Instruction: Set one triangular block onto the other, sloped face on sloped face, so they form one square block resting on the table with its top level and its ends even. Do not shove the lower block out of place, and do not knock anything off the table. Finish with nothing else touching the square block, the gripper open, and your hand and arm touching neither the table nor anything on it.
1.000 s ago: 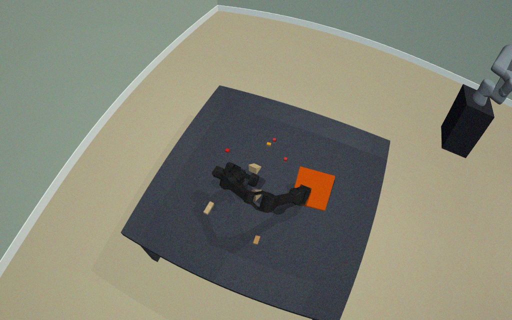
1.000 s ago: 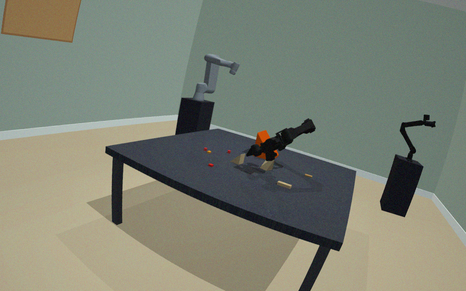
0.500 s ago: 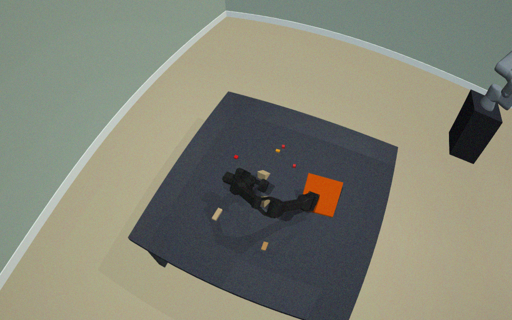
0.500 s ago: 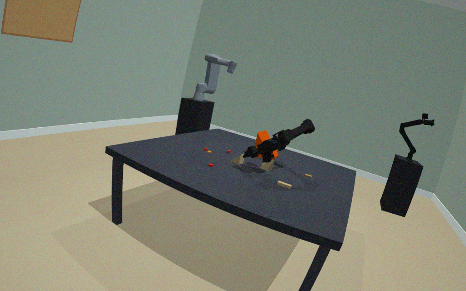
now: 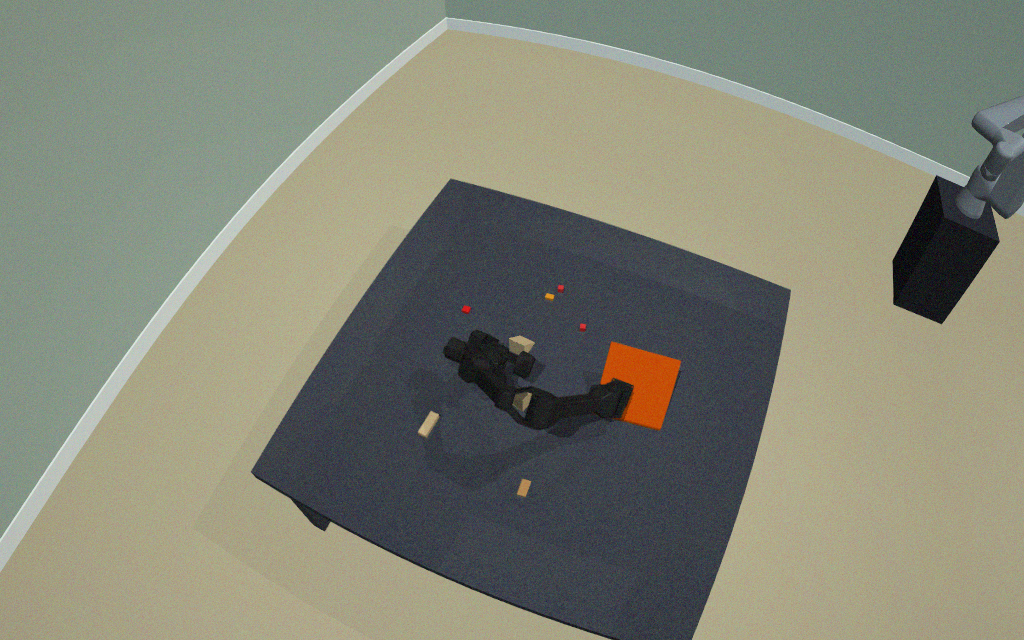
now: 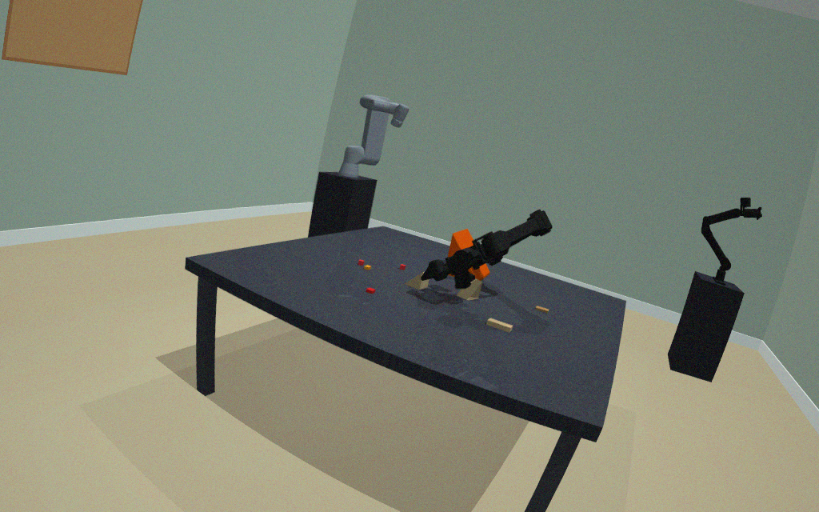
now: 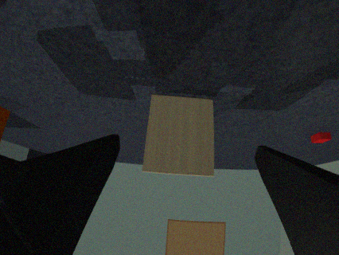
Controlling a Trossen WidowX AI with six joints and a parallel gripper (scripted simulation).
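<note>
Right now my gripper tip is 30 mm to the left of the tan triangular block, 30 mm above it and 10 mm past it. Also, from my gripper tip: orange piece: 240 mm to the right, 40 mm below, 20 mm behind.
</note>
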